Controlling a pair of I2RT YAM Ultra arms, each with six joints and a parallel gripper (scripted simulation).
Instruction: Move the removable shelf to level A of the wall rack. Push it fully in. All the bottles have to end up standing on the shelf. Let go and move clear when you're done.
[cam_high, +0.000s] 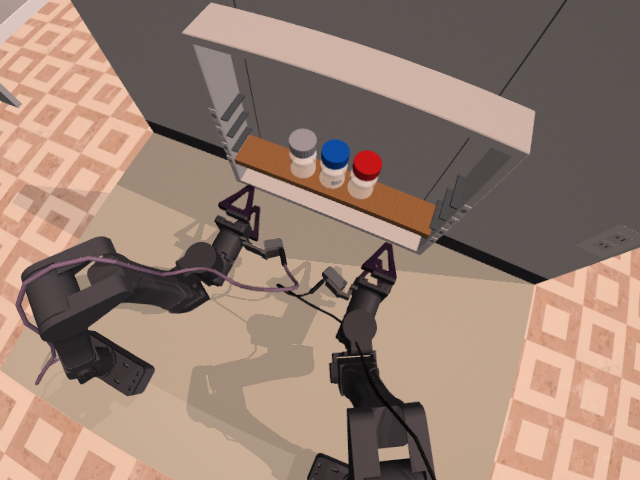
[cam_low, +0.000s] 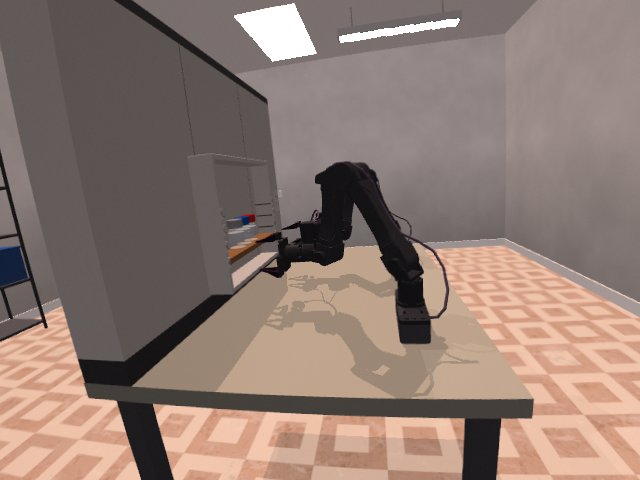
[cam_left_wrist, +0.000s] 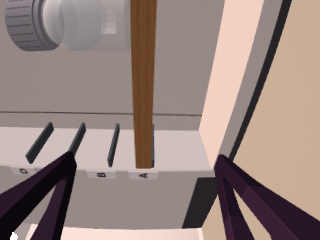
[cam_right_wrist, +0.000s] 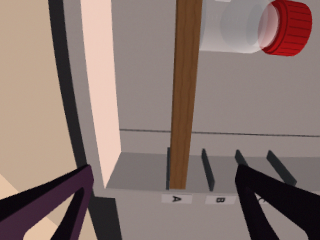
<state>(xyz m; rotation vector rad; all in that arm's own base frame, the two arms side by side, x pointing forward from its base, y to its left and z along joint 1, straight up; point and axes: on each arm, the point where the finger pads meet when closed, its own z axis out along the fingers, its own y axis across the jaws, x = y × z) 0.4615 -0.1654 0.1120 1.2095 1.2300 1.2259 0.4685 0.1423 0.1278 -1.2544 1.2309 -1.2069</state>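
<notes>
My left hand is 11 cm short of the grey-capped bottle, 7 cm to the left of it and 6 cm below it. Round my left hand: blue-capped bottle 14 cm to the right, 11 cm ahead, 6 cm above; shelf 15 cm to the right, 11 cm ahead; white wall rack 15 cm to the right, 12 cm above, 11 cm ahead.
</notes>
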